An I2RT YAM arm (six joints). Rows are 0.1 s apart.
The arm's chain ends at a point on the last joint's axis. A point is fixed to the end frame.
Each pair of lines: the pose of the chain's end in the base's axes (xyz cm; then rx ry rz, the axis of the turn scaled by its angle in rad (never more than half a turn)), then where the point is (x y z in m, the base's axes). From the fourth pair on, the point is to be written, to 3 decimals.
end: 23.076, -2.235, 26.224, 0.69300, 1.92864, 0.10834
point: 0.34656 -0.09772 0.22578
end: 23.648, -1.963, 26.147, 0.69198, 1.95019, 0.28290
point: 0.35838 -0.08038 0.21824
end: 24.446, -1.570, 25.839, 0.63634, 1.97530, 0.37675
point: 0.37119 -0.06425 0.21365
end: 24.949, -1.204, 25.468, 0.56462, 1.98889, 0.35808
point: 0.378 -0.057 0.213
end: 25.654, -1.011, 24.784, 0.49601, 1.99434, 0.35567
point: 0.388 -0.051 0.209
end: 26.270, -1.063, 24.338, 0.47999, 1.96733, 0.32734
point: 0.395 -0.053 0.209
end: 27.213, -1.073, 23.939, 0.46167, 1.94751, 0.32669
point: 0.405 -0.053 0.209
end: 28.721, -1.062, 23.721, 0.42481, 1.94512, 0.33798
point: 0.422 -0.049 0.209
